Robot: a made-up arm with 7 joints. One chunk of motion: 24 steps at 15 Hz.
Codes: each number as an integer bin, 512 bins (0 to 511) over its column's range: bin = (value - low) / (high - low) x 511, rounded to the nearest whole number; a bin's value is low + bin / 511 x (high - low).
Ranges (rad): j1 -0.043..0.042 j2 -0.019..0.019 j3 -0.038..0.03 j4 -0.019..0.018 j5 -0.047..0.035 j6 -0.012..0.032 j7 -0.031..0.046
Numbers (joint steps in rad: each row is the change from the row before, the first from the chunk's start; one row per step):
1: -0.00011 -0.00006 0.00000 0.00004 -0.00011 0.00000 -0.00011
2: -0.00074 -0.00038 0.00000 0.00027 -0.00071 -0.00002 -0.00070
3: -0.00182 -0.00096 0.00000 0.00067 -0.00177 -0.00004 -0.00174
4: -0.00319 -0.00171 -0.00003 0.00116 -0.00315 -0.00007 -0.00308
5: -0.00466 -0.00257 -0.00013 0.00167 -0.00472 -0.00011 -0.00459
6: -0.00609 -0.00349 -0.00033 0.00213 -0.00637 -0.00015 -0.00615
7: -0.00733 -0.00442 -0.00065 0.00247 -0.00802 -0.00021 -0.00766
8: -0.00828 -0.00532 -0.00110 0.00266 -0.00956 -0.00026 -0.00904
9: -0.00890 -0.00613 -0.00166 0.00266 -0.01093 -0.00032 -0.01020
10: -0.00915 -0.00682 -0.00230 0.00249 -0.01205 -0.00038 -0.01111
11: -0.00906 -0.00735 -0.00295 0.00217 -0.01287 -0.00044 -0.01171
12: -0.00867 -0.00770 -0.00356 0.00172 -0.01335 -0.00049 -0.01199
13: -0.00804 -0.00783 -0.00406 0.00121 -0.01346 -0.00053 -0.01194
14: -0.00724 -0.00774 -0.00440 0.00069 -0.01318 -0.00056 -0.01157
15: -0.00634 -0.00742 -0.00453 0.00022 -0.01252 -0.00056 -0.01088
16: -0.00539 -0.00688 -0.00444 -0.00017 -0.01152 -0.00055 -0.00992
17: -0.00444 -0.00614 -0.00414 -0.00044 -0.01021 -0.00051 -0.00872
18: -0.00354 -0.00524 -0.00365 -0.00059 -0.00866 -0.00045 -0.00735
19: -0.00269 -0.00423 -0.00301 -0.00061 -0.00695 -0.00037 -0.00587
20: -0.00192 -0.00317 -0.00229 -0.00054 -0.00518 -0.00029 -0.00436
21: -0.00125 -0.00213 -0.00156 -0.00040 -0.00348 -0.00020 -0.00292
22: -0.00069 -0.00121 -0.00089 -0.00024 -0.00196 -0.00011 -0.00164
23: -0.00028 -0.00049 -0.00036 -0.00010 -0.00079 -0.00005 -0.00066
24: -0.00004 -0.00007 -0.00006 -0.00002 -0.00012 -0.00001 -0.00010
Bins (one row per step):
1: 258 255 286 263 292 139 205
2: 254 250 286 266 288 139 201
3: 248 243 286 272 282 139 194
4: 239 233 285 278 273 139 185
5: 230 221 285 285 263 138 175
6: 222 209 283 292 253 138 165
7: 214 196 281 297 243 137 155
8: 209 184 277 299 233 136 146
9: 205 173 273 299 225 136 138
10: 203 164 268 297 218 135 132
11: 204 157 263 292 213 134 128
12: 206 152 259 286 210 134 126
13: 210 150 255 279 209 133 126
14: 215 151 252 272 211 133 129
15: 220 156 252 265 215 133 134
16: 226 163 252 260 221 133 140
17: 232 173 254 256 229 133 148
18: 237 185 258 254 239 134 157
19: 242 199 263 254 250 135 167
20: 247 213 268 255 261 136 177
21: 251 227 274 257 271 137 186
22: 254 239 279 259 281 138 195
23: 257 249 283 261 288 139 201
24: 258 255 285 262 292 139 205

